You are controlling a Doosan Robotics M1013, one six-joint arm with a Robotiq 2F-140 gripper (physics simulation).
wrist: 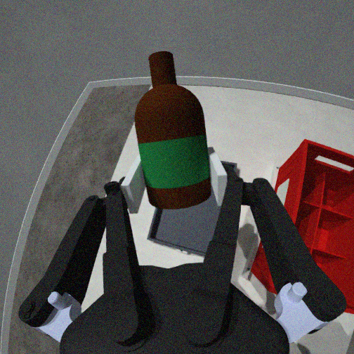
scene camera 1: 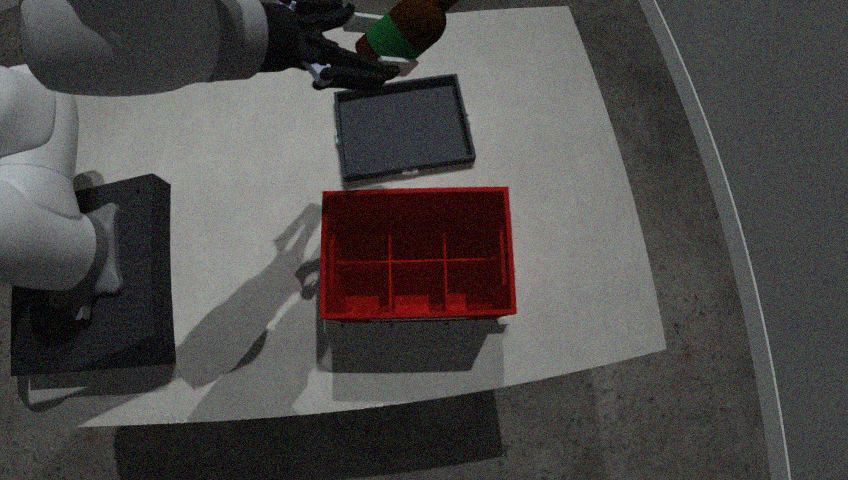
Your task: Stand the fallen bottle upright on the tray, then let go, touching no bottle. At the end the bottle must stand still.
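Pixels of known places: gripper, fingertip midpoint: (scene camera 1: pixel 397 46); arm's base, link origin: (scene camera 1: pixel 85 256).
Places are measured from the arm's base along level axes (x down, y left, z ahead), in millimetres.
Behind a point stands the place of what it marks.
The brown bottle with a green label (scene camera 1: pixel 420 28) @(x -265, y 87, z 709 mm) (wrist: pixel 172 117) is held in the air, tilted, at the top of the scene view, with its neck pointing up and right and cut off by the frame edge. My gripper (scene camera 1: pixel 382 43) @(x -205, y 113, z 681 mm) (wrist: pixel 175 162) is shut on the bottle near its base, one pad on each side of the label. The dark grey tray (scene camera 1: pixel 404 133) @(x 65, y 108, z 679 mm) (wrist: pixel 185 231) lies on the pale table top, just below the gripper and bottle in the scene view. In the wrist view the bottle and one finger hide part of the tray. No bottle shows on its visible part.
A red crate with compartments (scene camera 1: pixel 416 315) @(x -105, y -248, z 624 mm) (wrist: pixel 298 167) stands close beside the tray, on the near side in the scene view. Its walls rise well above the table top (scene camera 1: pixel 565 178) @(x 70, y -52, z 966 mm). A dark block (scene camera 1: pixel 159 255) @(x 29, y -29, z 160 mm) under the robot's base stands at the left.
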